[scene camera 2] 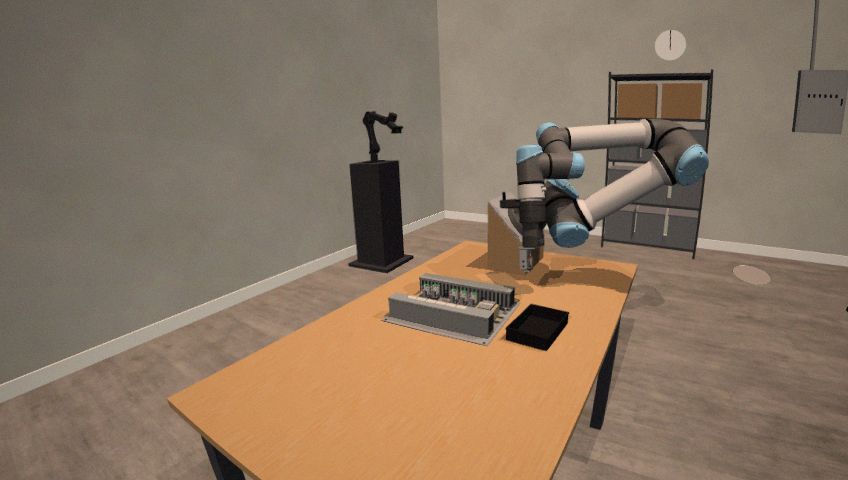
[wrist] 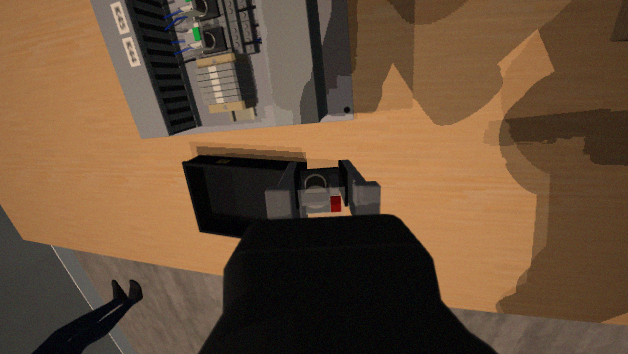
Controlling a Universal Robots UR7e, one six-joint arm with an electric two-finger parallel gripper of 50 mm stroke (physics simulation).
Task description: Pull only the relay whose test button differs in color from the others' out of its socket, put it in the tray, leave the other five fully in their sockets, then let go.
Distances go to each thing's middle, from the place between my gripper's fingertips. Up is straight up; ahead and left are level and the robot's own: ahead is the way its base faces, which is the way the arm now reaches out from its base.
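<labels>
There is the grey base plate (scene camera 2: 497, 326), and my gripper is 120 mm short of it. My gripper is also 180 mm to the left of the plate and 120 mm above it.
</labels>
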